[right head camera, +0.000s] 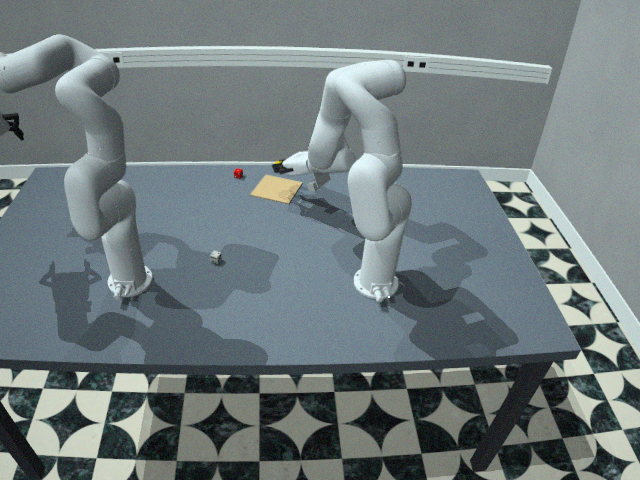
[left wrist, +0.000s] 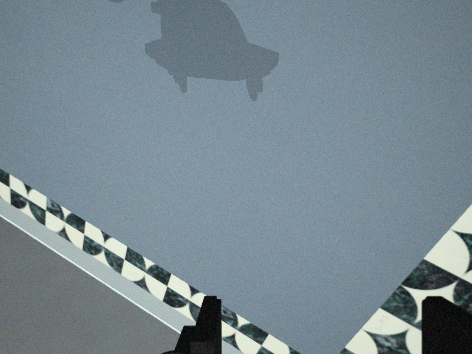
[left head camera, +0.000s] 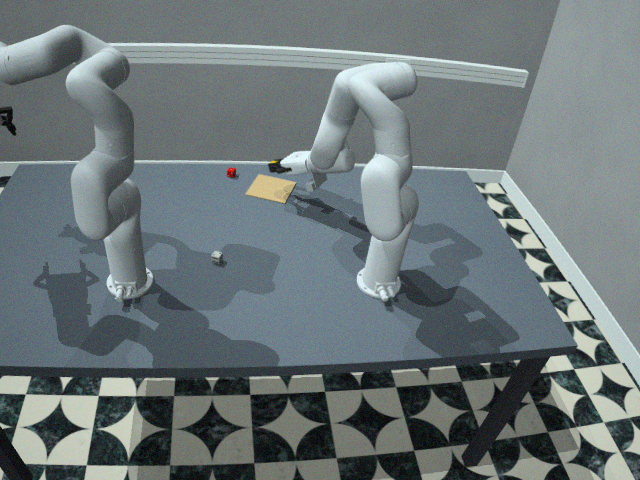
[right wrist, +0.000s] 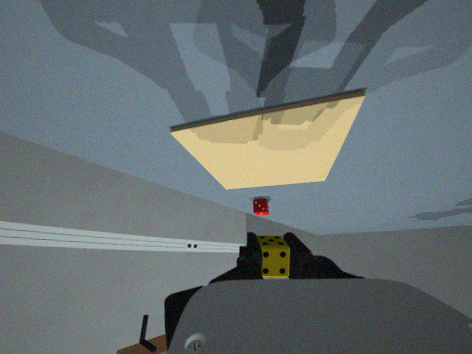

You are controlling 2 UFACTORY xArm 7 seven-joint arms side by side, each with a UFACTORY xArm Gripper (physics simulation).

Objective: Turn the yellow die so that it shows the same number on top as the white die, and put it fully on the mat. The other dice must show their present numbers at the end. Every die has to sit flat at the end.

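Frame: origin at the left arm's base, x ahead, y left, z up, level; metres.
Seen in the pictures: left gripper, between the fingertips: point(right head camera: 9, 144) point(left wrist: 320, 330) point(left head camera: 0, 140); right gripper, between the fingertips: point(right head camera: 276, 166) point(left head camera: 272, 166) point(right wrist: 268, 248); left arm's base, origin of its link: point(right head camera: 130, 281) point(left head camera: 130, 282); right arm's base, origin of its link: point(right head camera: 375, 283) point(left head camera: 378, 283).
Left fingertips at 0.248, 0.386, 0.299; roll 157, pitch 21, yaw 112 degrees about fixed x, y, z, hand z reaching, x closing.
Offsets run from my left fingertips to a thing's top centre, as dx, dy, dz. Level surfaces: height alone.
The yellow die {+0.221, -0.797, -0.189} point(left head camera: 273, 162) point(right head camera: 279, 162) point(right wrist: 275, 264) is held off the table, its 4 face toward the right wrist camera and what looks like its 5 face beside it. My right gripper point(left head camera: 275, 165) point(right head camera: 279, 166) point(right wrist: 268, 248) is shut on it, pointing nearly sideways, above the mat's back side. The tan mat {+0.221, -0.793, -0.295} point(left head camera: 264, 189) point(right head camera: 269, 189) point(right wrist: 265, 170) lies near the table's back edge. The white die {-0.156, -0.620, -0.274} point(left head camera: 216, 257) point(right head camera: 215, 257) sits on the table between the arm bases; its top number is too small to tell. My left gripper point(left wrist: 320, 330) is open, high at the far left.
A red die {+0.305, -0.654, -0.274} point(left head camera: 231, 172) point(right head camera: 237, 173) point(right wrist: 261, 206) sits on the table left of the mat in the head views, near the back edge. A wall stands behind the table {dz -0.300} point(left head camera: 310, 320) point(right head camera: 310, 320). Arm shadows fall across the table and part of the mat.
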